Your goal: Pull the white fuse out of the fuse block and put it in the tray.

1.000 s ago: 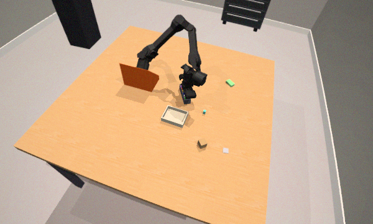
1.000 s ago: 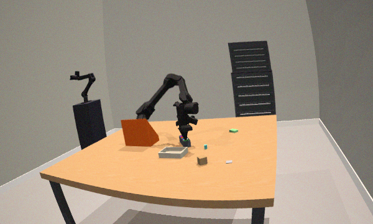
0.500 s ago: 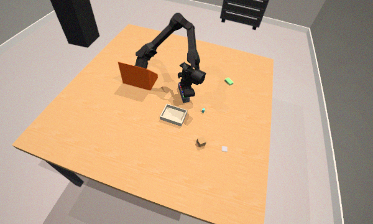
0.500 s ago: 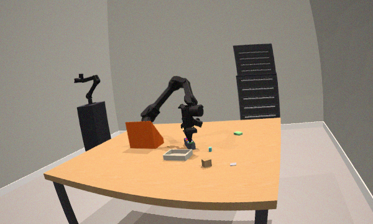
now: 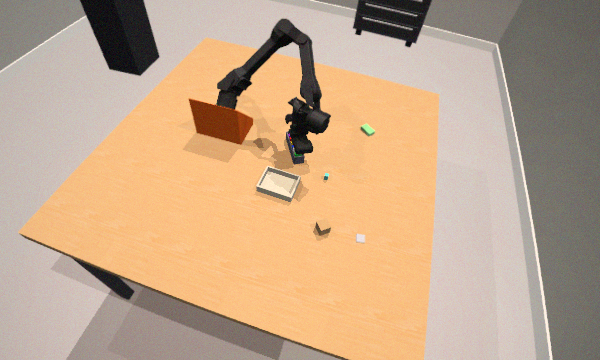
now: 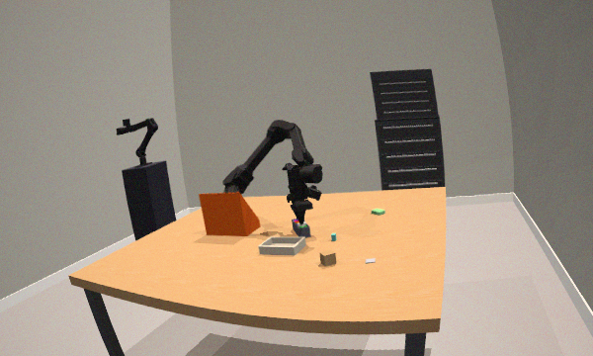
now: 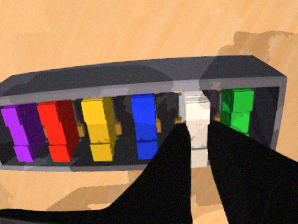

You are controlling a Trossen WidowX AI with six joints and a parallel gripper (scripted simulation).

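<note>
My gripper tip is 2 cm to the right of the blue fuse, 2 cm above it and 1 cm past it. Round my gripper tip: teal piece 14 cm ahead, 7 cm to the right, 3 cm below; then green fuse 2 cm to the right, 2 cm below, 1 cm ahead; then white fuse 1 cm below.
</note>
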